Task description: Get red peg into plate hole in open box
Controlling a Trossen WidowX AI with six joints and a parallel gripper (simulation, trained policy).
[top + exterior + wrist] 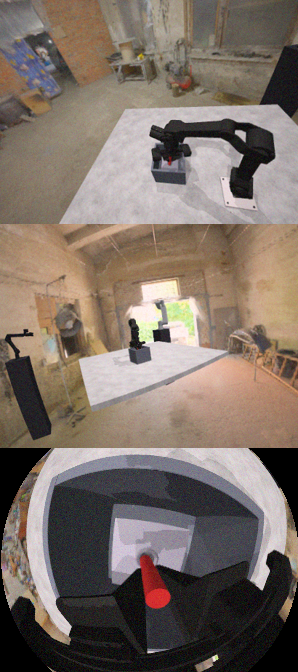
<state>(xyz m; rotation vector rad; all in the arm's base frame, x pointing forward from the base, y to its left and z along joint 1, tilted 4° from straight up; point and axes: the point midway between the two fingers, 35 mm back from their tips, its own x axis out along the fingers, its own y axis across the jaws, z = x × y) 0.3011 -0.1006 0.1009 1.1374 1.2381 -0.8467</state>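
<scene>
My gripper tip is 1 cm below the red peg.
</scene>
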